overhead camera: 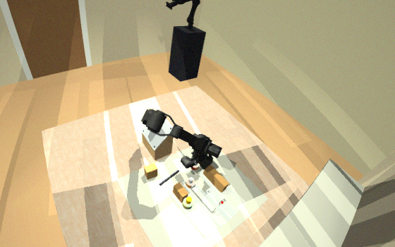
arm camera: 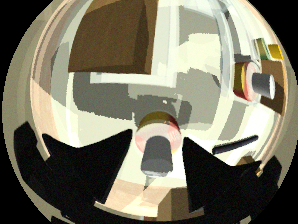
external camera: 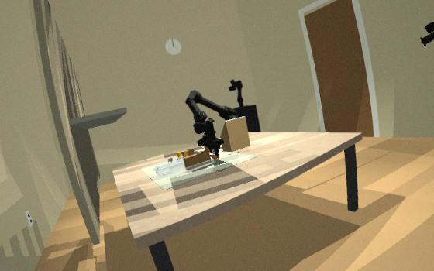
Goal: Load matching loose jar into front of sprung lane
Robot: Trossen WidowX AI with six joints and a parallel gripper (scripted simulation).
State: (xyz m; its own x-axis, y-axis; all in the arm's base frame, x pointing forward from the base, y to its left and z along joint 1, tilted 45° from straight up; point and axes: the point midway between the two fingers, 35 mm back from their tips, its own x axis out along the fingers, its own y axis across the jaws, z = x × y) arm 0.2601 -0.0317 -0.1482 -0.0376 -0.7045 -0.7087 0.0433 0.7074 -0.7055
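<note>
Now: gripper tip 20 mm past the thin dark rod, 160 mm to the left of it and 20 mm above it. From my gripper tip the other things lie so: clear sprung lane (230 mm ahead, 70 mm to the right).
</note>
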